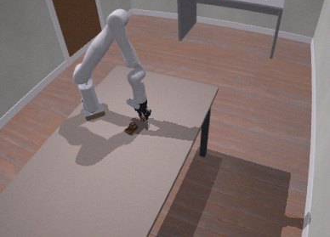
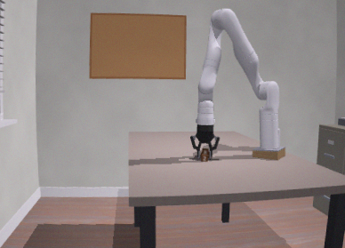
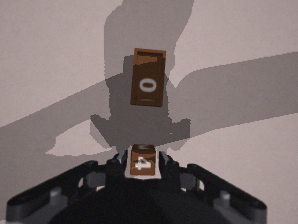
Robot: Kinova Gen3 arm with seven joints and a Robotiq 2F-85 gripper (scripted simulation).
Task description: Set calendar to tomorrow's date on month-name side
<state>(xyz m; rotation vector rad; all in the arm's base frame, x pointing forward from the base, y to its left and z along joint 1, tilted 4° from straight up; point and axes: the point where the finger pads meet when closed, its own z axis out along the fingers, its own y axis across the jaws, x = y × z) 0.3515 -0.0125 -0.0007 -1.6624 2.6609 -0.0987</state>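
Now: the digit cube 10 mm below my hand. The rest, counted from my hand: brown number cube (80 mm to the right, 40 mm behind); brown calendar tray (90 mm to the right, 50 mm behind, 20 mm below).
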